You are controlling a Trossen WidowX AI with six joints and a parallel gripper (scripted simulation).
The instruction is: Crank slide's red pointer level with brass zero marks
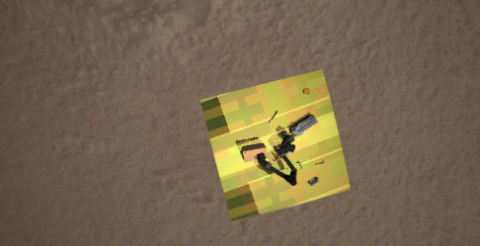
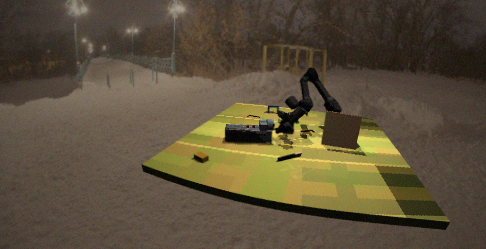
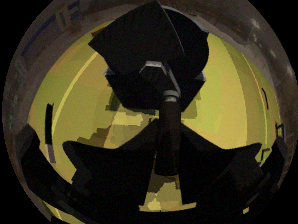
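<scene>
Right now my gripper tip is 13 cm short of the red pointer, 4 cm to the right of it and 4 cm below it. Also, from my gripper tip: black stick (10 cm behind, 22 cm to the left, 3 cm below); then crank handle (2 cm behind, 2 cm above); then grey block (7 cm behind, 13 cm to the right).
</scene>
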